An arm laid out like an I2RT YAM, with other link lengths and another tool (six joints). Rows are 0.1 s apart.
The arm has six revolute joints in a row. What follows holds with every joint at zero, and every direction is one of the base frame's. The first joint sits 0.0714 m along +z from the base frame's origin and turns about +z. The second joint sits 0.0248 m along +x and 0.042 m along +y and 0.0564 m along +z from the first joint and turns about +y. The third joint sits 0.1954 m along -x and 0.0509 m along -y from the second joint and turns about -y. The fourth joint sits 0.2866 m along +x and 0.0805 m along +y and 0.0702 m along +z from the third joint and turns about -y. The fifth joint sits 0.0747 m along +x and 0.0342 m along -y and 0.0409 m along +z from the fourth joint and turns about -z. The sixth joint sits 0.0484 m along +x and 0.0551 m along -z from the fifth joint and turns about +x. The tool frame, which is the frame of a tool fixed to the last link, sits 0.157 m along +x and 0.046 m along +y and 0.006 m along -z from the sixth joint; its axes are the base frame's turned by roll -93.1, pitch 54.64 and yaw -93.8 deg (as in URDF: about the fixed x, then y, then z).
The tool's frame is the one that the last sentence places.
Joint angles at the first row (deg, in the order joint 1, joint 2, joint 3, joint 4, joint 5, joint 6):
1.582 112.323 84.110 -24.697 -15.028 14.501
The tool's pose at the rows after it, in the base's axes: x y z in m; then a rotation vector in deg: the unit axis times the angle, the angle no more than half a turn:
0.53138 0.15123 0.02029 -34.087 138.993 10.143
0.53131 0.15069 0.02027 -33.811 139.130 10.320
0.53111 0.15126 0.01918 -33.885 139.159 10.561
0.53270 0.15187 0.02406 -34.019 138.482 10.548
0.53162 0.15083 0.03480 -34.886 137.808 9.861
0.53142 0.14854 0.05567 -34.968 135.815 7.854
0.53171 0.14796 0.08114 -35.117 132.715 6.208
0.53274 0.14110 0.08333 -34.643 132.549 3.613
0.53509 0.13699 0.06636 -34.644 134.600 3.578
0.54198 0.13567 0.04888 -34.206 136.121 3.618
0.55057 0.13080 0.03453 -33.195 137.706 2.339
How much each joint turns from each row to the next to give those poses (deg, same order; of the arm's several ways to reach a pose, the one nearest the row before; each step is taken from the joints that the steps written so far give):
0.086 0.264 0.089 0.085 -0.177 0.001
-0.086 0.000 0.001 -0.085 -0.087 0.176
0.001 0.176 0.000 0.088 -0.176 -0.001
-0.001 -0.350 0.175 0.087 -0.176 -0.086
-0.087 -1.402 0.263 -1.227 0.086 -0.876
0.088 -3.510 -1.051 -0.267 0.966 -0.441
0.087 -3.957 -1.320 0.528 0.441 -0.438
-0.088 -1.065 -0.703 0.261 1.841 -0.441
-0.350 2.894 1.315 -0.436 0.272 -0.265
0.000 3.867 2.021 0.523 0.433 0.348
0.000 3.690 2.632 0.005 1.490 0.440

